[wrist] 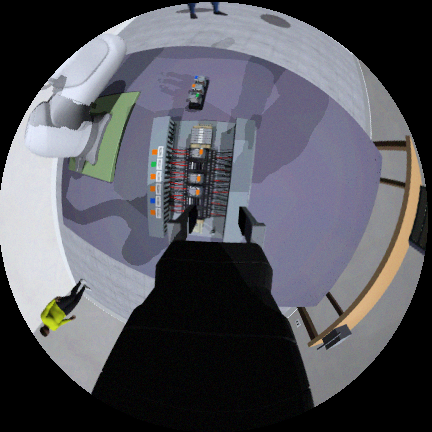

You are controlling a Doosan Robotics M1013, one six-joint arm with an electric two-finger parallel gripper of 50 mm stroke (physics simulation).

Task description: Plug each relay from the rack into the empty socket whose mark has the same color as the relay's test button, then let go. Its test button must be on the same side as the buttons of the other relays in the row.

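Frame: origin at the arm's base, x ahead, y left, z up, level; metres.
Seen in the pictures: gripper, between the fingertips: (217, 214); arm's base, origin of its link: (89, 136).
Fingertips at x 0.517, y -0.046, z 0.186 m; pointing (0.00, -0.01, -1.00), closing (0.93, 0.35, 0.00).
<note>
Pixels of each thing's top centre, then the offset from my fingertips to it. "*": a spot on its surface instead.
- small black rack, a spot on its surface: (199, 106) * 0.135 m back, 0.201 m left, 0.192 m down
- relay with a blue button, centre of its top: (198, 76) 0.164 m back, 0.277 m left, 0.155 m down
- orange button, centre of its top: (196, 85) 0.157 m back, 0.246 m left, 0.155 m down
- green button, centre of its top: (193, 94) 0.150 m back, 0.215 m left, 0.155 m down
- panel, a spot on its surface: (244, 150) * 0.013 m ahead, 0.114 m left, 0.140 m down
- green mark, centre of its top: (153, 163) 0.168 m back, 0.017 m left, 0.140 m down
- blue mark, centre of its top: (152, 200) 0.143 m back, 0.066 m right, 0.140 m down
- lowest orange mark's, centre of its top: (152, 211) 0.135 m back, 0.094 m right, 0.140 m down
- ribbed light block, centre of its top: (200, 136) 0.089 m back, 0.111 m left, 0.157 m down
A small black rack (199, 106) stands beyond the panel in the wrist view, holding a relay with a blue button (201, 79), one with an orange button (199, 87) and one with a green button (193, 99). The blue and orange buttons are at the left of their relays, the green one at the right. In the panel (244, 150), three relays (196, 153) (194, 178) (194, 192) sit in the row, orange buttons at the right, level with orange marks. Sockets level with the green mark (153, 164) and blue mark (152, 200) look empty; the lowest orange mark's (152, 212) is partly hidden. My gripper (217, 214) is open and empty, above the panel's near end.
Red and dark wires run along both sides of the relay row. A ribbed light block (202, 136) sits at the row's far end. A white robot arm (60, 135) stands on a green plate (106, 162) at the left. A wooden bench (400, 230) is at the right.
</note>
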